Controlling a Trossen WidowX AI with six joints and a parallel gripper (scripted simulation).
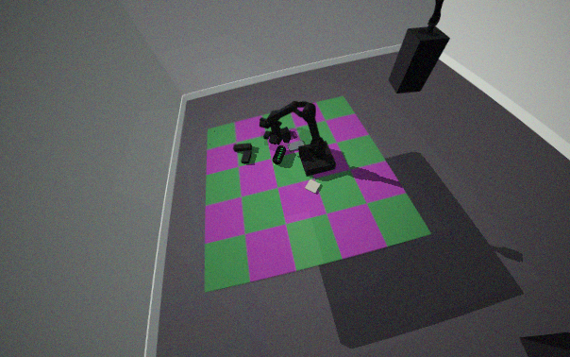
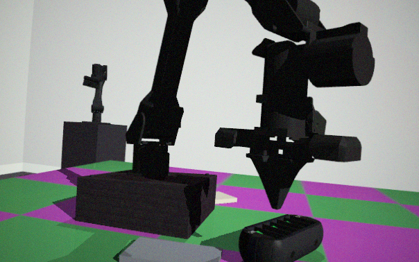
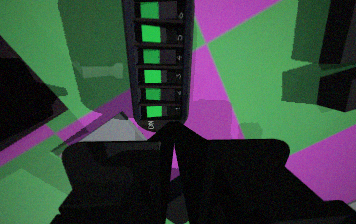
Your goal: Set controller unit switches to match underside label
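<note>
My gripper tip is now 12 cm past the flat grey plate, 8 cm above it and 4 cm to the left of it. Round my gripper tip: cream tile 33 cm to the left, 21 cm behind, 8 cm below.
</note>
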